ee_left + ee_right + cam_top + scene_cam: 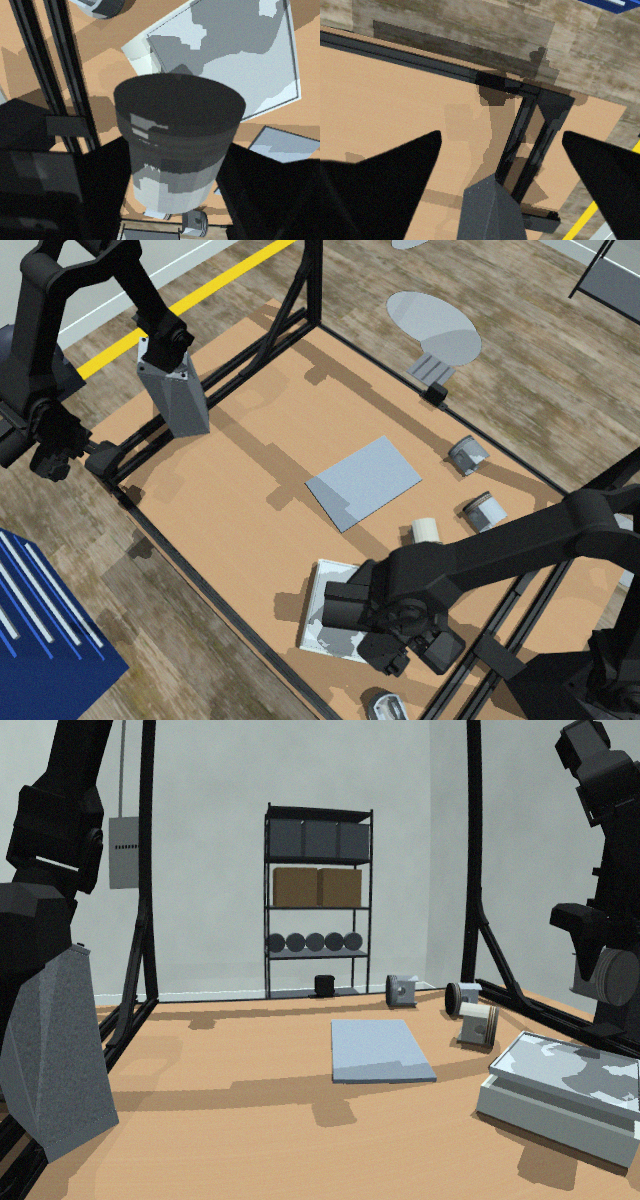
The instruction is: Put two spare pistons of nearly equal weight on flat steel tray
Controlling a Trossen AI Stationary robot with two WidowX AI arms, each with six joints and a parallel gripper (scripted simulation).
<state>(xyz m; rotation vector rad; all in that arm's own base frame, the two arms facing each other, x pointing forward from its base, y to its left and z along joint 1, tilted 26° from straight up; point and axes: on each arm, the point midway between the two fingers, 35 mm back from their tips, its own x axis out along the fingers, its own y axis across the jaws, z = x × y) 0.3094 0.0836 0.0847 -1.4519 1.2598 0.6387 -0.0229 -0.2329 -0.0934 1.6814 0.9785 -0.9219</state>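
My left gripper is now 24 cm past the flat steel tray, 23 cm to the left of it and 20 cm above it.
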